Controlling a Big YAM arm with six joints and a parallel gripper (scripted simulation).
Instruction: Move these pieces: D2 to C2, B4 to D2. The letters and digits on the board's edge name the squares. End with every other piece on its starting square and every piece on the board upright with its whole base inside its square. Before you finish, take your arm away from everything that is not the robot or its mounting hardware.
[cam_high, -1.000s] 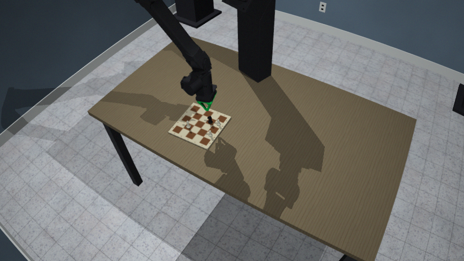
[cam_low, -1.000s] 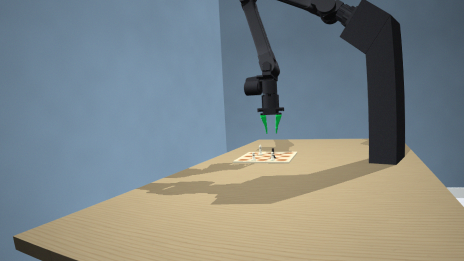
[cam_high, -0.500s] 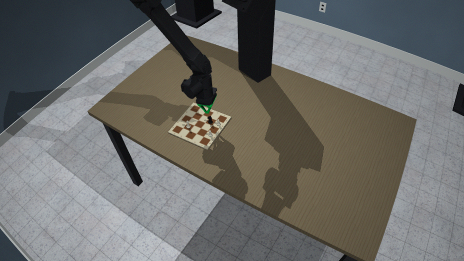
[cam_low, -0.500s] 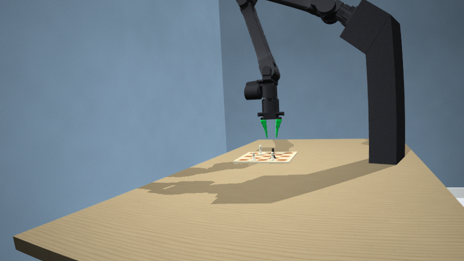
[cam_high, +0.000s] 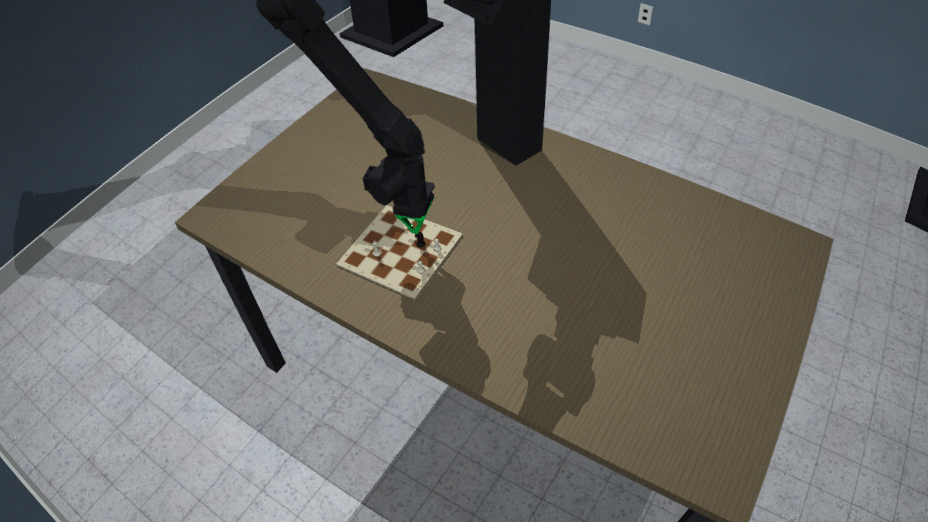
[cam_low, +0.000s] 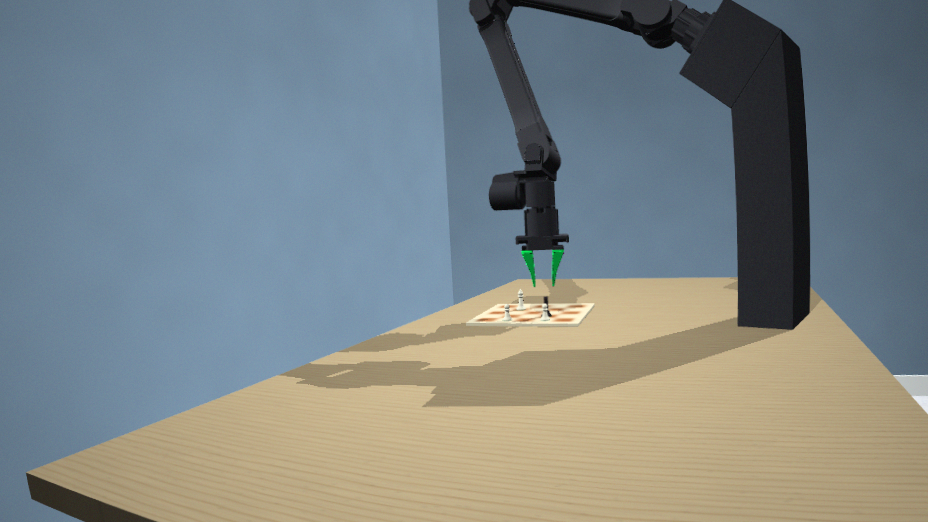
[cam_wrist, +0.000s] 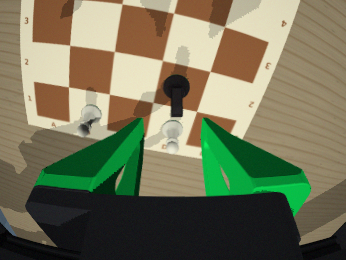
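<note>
My hand is 5 cm above the black piece. From my hand the other things lie so: chessboard: 7 cm below, 4 cm ahead, 3 cm to the right; white pawn: 8 cm ahead, 6 cm to the right, 5 cm below.
</note>
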